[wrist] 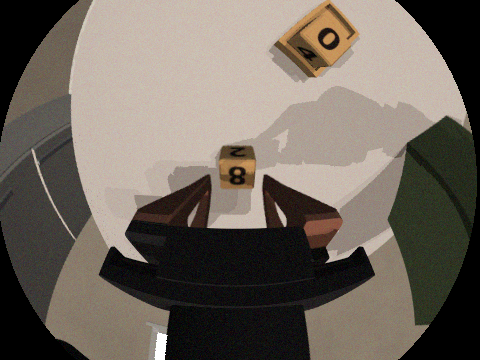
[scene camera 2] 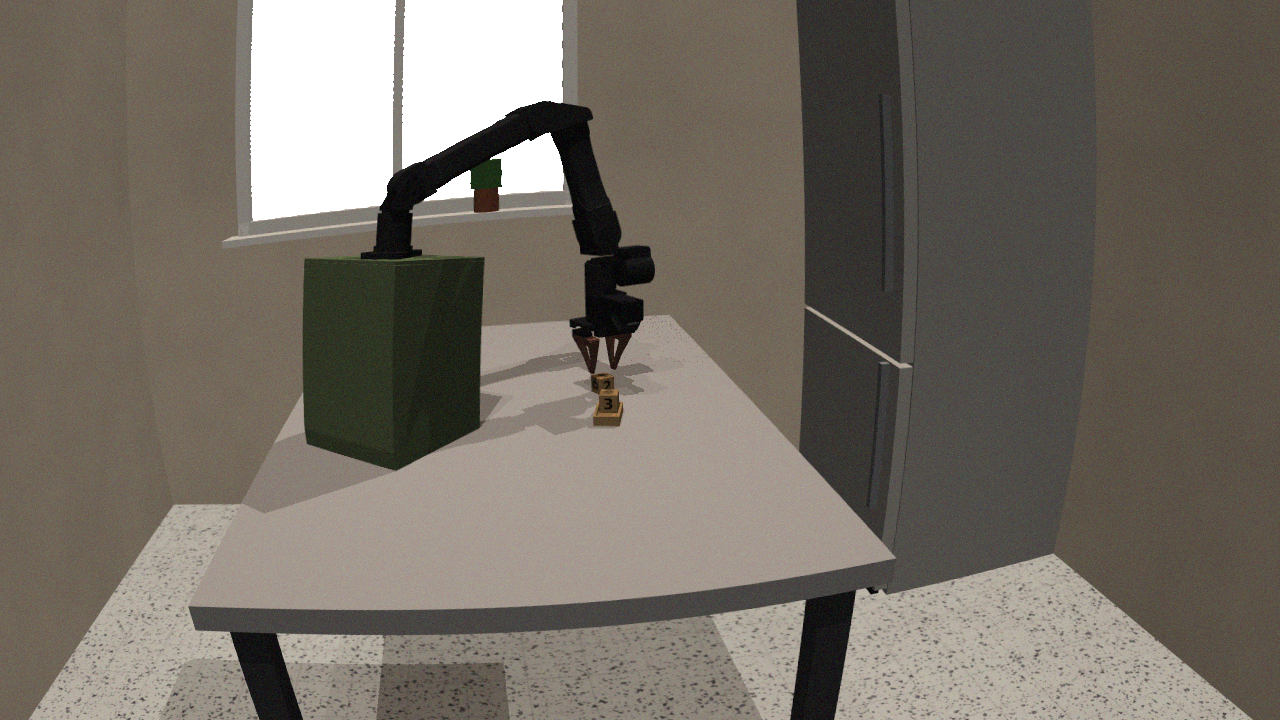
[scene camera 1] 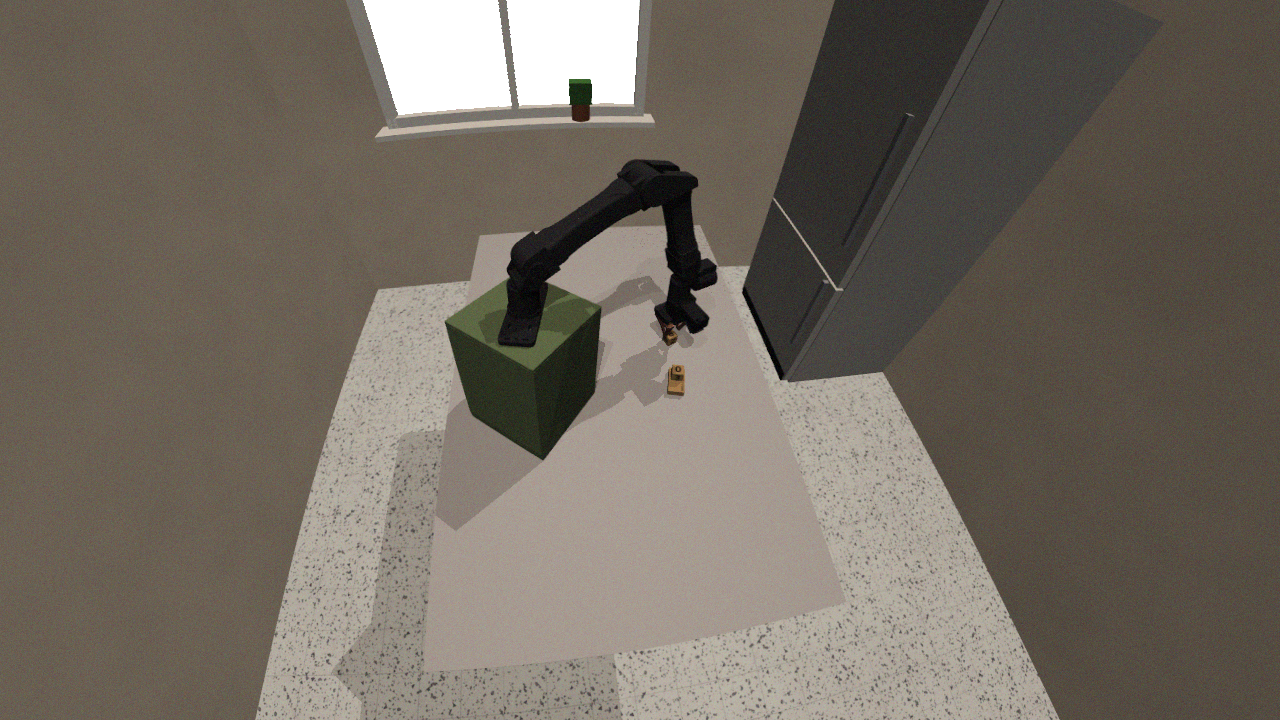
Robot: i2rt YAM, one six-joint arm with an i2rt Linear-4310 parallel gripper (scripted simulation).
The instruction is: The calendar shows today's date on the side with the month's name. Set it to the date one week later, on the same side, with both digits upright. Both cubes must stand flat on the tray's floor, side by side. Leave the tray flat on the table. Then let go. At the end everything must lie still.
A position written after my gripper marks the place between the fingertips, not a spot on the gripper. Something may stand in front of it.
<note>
In view: my gripper (scene camera 2: 602, 371).
My gripper is seen too in the wrist view (wrist: 236, 180).
</note>
